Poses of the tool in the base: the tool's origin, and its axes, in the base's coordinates. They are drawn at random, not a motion.
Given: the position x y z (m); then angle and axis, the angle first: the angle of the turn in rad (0 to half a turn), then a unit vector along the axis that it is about.
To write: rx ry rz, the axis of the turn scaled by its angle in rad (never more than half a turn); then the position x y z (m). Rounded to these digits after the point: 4 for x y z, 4 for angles.
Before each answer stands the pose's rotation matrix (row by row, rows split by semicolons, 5 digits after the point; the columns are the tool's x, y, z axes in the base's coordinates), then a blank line. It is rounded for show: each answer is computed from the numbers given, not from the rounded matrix.
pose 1, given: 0.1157 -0.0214 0.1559 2.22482 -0.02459 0.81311 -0.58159
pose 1, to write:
-0.60741 0.42942 0.66832; -0.49373 0.45500 -0.74108; -0.62232 -0.78012 -0.06435

-0.0547 1.8090 -1.2939 0.1157 -0.0214 0.1559
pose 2, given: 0.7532 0.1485 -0.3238 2.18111 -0.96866 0.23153 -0.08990
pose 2, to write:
0.90296 -0.27914 0.32673; -0.42648 -0.48879 0.76105; -0.05274 -0.82653 -0.56041

-2.1128 0.5050 -0.1961 0.7532 0.1485 -0.3238
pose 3, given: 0.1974 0.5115 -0.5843 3.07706 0.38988 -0.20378 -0.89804
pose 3, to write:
-0.69422 -0.10082 -0.71266; -0.21665 -0.91495 0.34048; -0.68638 0.39076 0.61334

1.1997 -0.6270 -2.7633 0.1974 0.5115 -0.5843
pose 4, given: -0.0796 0.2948 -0.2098 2.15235 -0.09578 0.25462 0.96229
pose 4, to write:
-0.53511 -0.84188 0.06997; 0.76631 -0.44888 0.45964; -0.35556 0.29958 0.88534

-0.2062 0.5480 2.0712 -0.0796 0.2948 -0.2098
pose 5, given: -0.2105 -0.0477 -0.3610 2.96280 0.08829 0.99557 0.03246
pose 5, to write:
-0.96859 0.16862 0.18274; 0.18017 0.98244 0.04842; -0.17137 0.07982 -0.98197

0.2616 2.9497 0.0962 -0.2105 -0.0477 -0.3610
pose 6, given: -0.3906 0.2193 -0.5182 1.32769 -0.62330 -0.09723 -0.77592
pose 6, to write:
0.53570 0.79912 0.27284; -0.70709 0.24790 0.66225; 0.46158 -0.54769 0.69784

-0.8275 -0.1291 -1.0302 -0.3906 0.2193 -0.5182
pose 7, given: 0.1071 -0.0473 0.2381 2.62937 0.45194 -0.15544 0.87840
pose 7, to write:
-0.48937 -0.56200 0.66684; 0.29903 -0.82643 -0.47706; 0.81920 -0.03405 0.57249

1.1883 -0.4087 2.3096 0.1071 -0.0473 0.2381
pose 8, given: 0.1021 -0.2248 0.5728 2.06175 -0.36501 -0.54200 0.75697
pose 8, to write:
-0.27542 -0.37645 -0.88455; 0.95867 -0.03920 -0.28181; 0.07141 -0.92561 0.37169

-0.7526 -1.1175 1.5607 0.1021 -0.2248 0.5728
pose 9, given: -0.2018 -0.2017 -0.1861 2.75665 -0.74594 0.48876 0.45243
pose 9, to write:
0.14531 -0.87238 -0.46674; -0.53260 -0.46653 0.70618; -0.83380 0.14597 -0.53242

-2.0563 1.3473 1.2472 -0.2018 -0.2017 -0.1861
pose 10, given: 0.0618 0.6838 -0.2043 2.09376 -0.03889 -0.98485 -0.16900
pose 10, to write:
-0.49718 0.20384 -0.84336; -0.08898 0.95491 0.28326; 0.86307 0.21588 -0.45662

-0.0814 -2.0620 -0.3538 0.0618 0.6838 -0.2043
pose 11, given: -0.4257 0.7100 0.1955 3.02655 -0.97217 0.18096 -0.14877
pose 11, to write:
0.89060 -0.33361 0.30908; -0.36776 -0.92811 0.05793; 0.26753 -0.16526 -0.94927

-2.9423 0.5477 -0.4503 -0.4257 0.7100 0.1955
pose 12, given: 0.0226 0.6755 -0.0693 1.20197 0.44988 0.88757 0.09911
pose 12, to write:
0.48995 0.16290 0.85640; 0.34779 0.86429 -0.36337; -0.79937 0.47588 0.36680

0.5407 1.0668 0.1191 0.0226 0.6755 -0.0693
